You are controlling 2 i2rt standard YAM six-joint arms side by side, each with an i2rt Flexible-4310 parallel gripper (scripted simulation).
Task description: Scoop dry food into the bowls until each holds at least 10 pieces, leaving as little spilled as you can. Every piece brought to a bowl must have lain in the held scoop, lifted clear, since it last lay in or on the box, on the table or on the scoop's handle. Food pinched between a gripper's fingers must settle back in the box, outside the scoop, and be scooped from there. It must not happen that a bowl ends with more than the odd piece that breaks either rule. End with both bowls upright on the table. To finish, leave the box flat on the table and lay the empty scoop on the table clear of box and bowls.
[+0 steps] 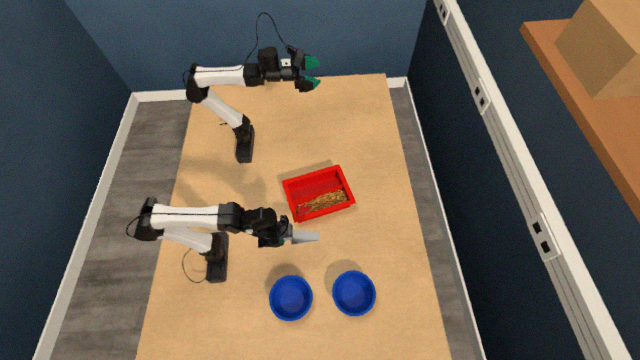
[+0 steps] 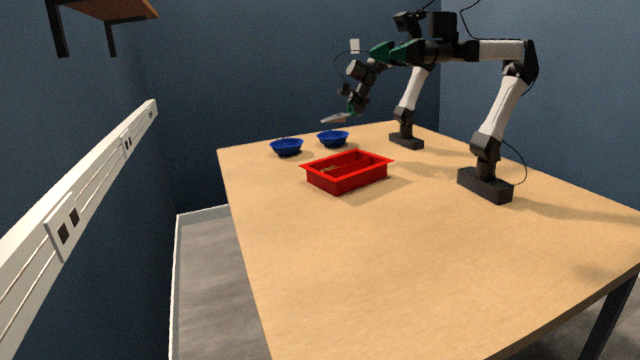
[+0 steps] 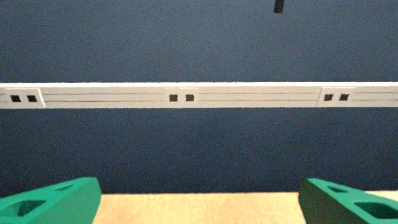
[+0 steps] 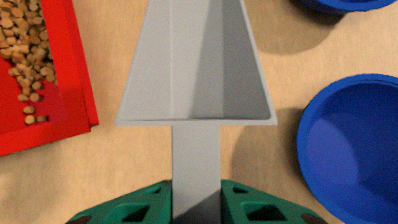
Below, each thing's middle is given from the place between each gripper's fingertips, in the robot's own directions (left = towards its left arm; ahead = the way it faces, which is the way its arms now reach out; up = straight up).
Right now my right hand is 40 mm short of the grey scoop (image 4: 195, 73), 10 mm to the right of it and 10 mm above it. From my right hand the other things lie so: red box (image 2: 362, 172): 260 mm to the left, 130 mm below, 110 mm ahead.
The red box is 10 mm ahead of my left hand (image 2: 379, 54), 310 mm to the right of it and 400 mm below it. The rest, counted from my left hand: grey scoop: 50 mm behind, 560 mm to the right, 270 mm below.
